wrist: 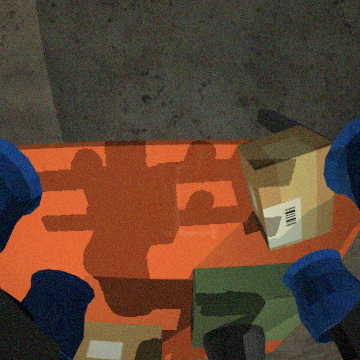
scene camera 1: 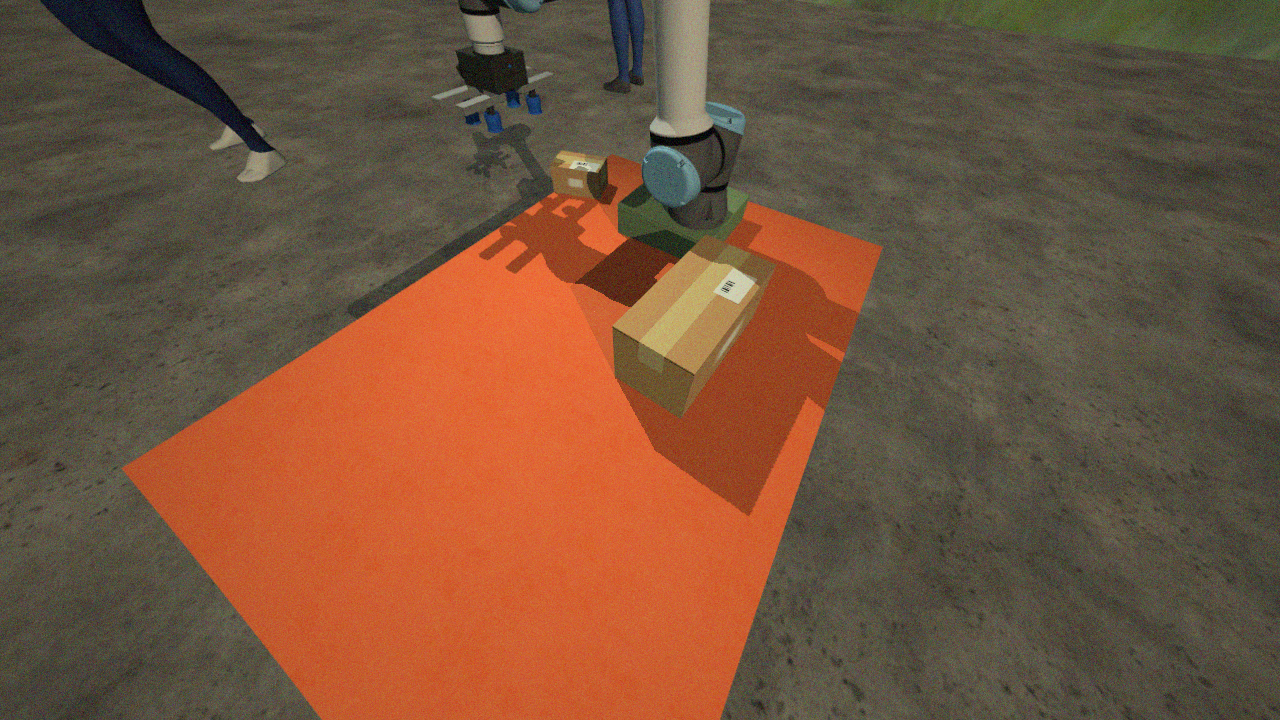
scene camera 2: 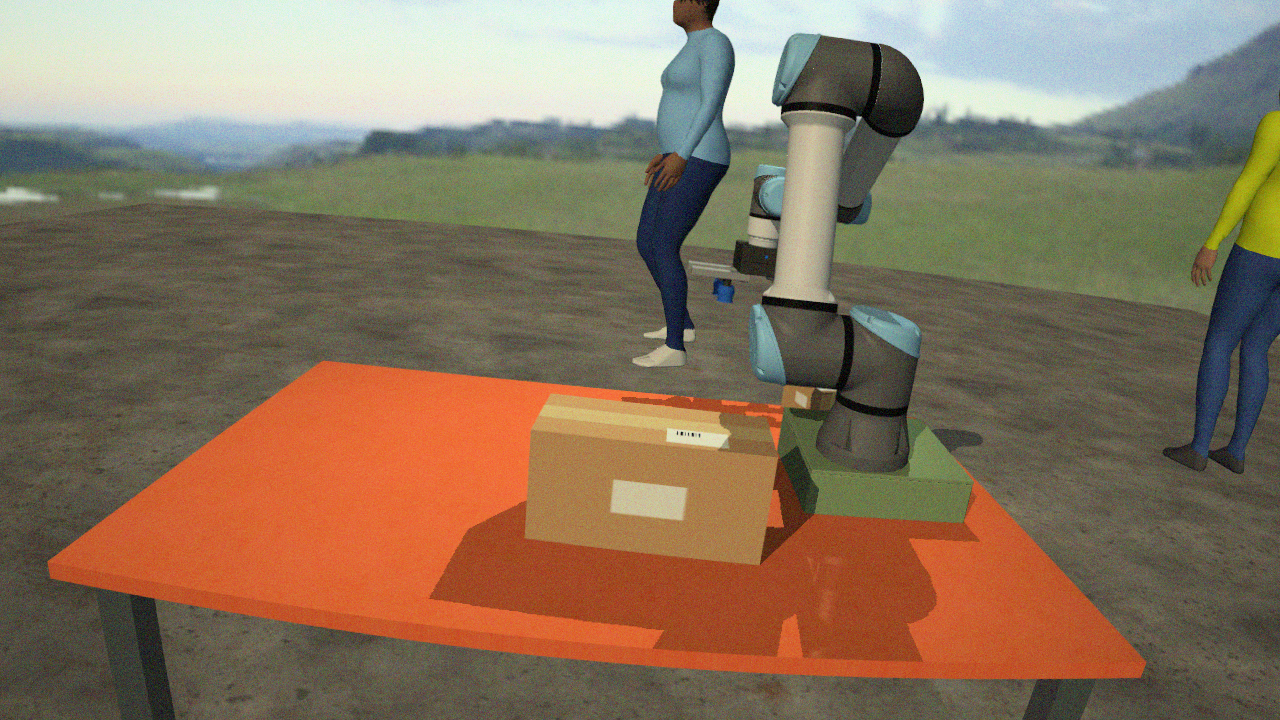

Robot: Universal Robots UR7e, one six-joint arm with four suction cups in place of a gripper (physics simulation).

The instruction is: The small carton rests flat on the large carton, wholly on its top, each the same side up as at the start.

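Seen in the pictures: end effector, tool point: (wrist: 187, 239) (scene camera 1: 505, 116) (scene camera 2: 754, 301); arm's base, origin of the base link: (wrist: 232, 335) (scene camera 1: 696, 211) (scene camera 2: 861, 452).
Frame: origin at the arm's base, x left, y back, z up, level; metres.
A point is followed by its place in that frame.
Note:
The small carton (scene camera 1: 580, 179) {x -0.372, y -0.035, z -0.024 m} (scene camera 2: 802, 397) {x -0.383, y -0.040, z -0.032 m} (wrist: 305, 192) {x -0.427, y 0.004, z 0.003 m}, brown with tape and a barcode label on top, stands upright at the table's back edge. In scene camera 2 the arm and its base partly hide it. The large carton (scene camera 1: 680, 313) {x 0.186, y -0.399, z 0.078 m} (scene camera 2: 653, 488) {x 0.267, y -0.329, z 0.018 m} (wrist: 132, 334) {x 0.111, y -0.261, z -0.045 m} stands upright in front of the arm's base, barcode label on top and no carton on it. It shows partly at the bottom of the wrist view. My gripper (scene camera 1: 503, 111) {x -0.487, y -0.156, z 0.138 m} (scene camera 2: 724, 291) (wrist: 185, 240) {x -0.487, y -0.156, z 0.138 m} is open: its four blue suction cups hang in the air, apart from both cartons, with nothing on them.
The orange table (scene camera 1: 447, 429) {x -0.056, y -0.754, z -0.076 m} (scene camera 2: 358, 465) {x 0.113, y -0.785, z -0.077 m} (wrist: 210, 197) {x -0.362, y -0.097, z -0.077 m} bears both cartons and the green base block (scene camera 1: 644, 219) {x -0.092, y -0.105, z -0.006 m} (scene camera 2: 886, 494) {x 0.082, y 0.030, z -0.035 m} (wrist: 230, 280) {x -0.181, y -0.035, z -0.041 m} under the arm. Shadows fall across the table. One person (scene camera 1: 165, 67) (scene camera 2: 693, 107) stands behind the table; another (scene camera 1: 626, 40) (scene camera 2: 1239, 250) stands farther right.

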